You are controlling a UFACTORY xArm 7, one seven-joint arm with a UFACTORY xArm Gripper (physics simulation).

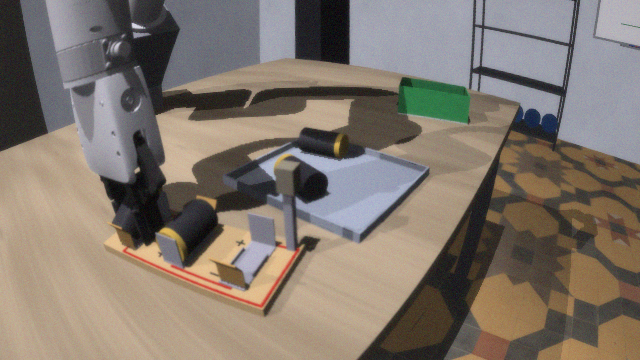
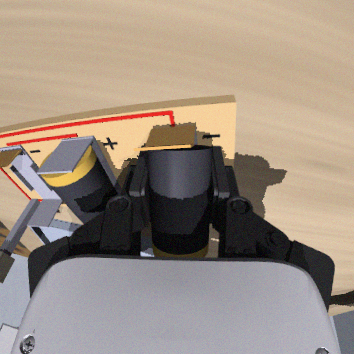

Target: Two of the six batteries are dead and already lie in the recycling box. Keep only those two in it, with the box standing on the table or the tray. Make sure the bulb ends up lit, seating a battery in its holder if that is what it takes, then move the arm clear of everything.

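Places are measured from the arm's base along level axes (x up, y left, z back), in centimetres.
Where they show: gripper, between the fingertips: (image 1: 143, 231) (image 2: 180, 162); arm's base, origin of its link: (image 1: 139, 14).
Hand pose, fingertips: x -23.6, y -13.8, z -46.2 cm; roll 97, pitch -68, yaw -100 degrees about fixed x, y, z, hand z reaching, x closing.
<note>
Each offset is from my fingertips to the centre of the thing. "spot": to the spot under its first point.
My gripper (image 1: 142, 232) (image 2: 180, 162) is shut on a black battery @[dy +0.1, dx +3.0, dz +0.3 cm] (image 2: 180, 205) at the end holder of the wooden board @[dy +3.7, dx +3.5, dz -5.4 cm] (image 1: 190, 282) (image 2: 222, 117). The battery's plain black end is at the brass clip by the minus mark; its yellow end is towards the palm. A second battery @[dy +3.7, dx +1.8, dz -5.5 cm] (image 1: 196, 225) (image 2: 82, 187) lies in the middle holder, yellow end at the grey clip. The third holder @[spot: dy +7.8, dx +0.1, dz -10.8 cm] (image 1: 254, 257) (image 2: 31, 175) is empty. A square block @[spot: dy +10.8, dx +7.5, dz -12.3 cm] (image 1: 287, 177) on a post, perhaps the bulb, shows no glow. The green box @[dy +61.4, dx +1.9, dz +4.9 cm] (image 1: 432, 104) stands far back; its contents are hidden.
A grey-blue tray @[dy +24.1, dx -0.5, dz -2.8 cm] (image 1: 372, 200) lies beyond the board. One battery @[dy +19.4, dx +0.9, dz -2.8 cm] (image 1: 312, 182) lies in it, partly behind the post @[dy +11.4, dx +2.9, dz -11.6 cm] (image 1: 290, 225). Another battery @[dy +28.3, dx +0.9, dz +3.0 cm] (image 1: 320, 142) lies at its back edge. The table's right edge runs beyond the tray and the box.
</note>
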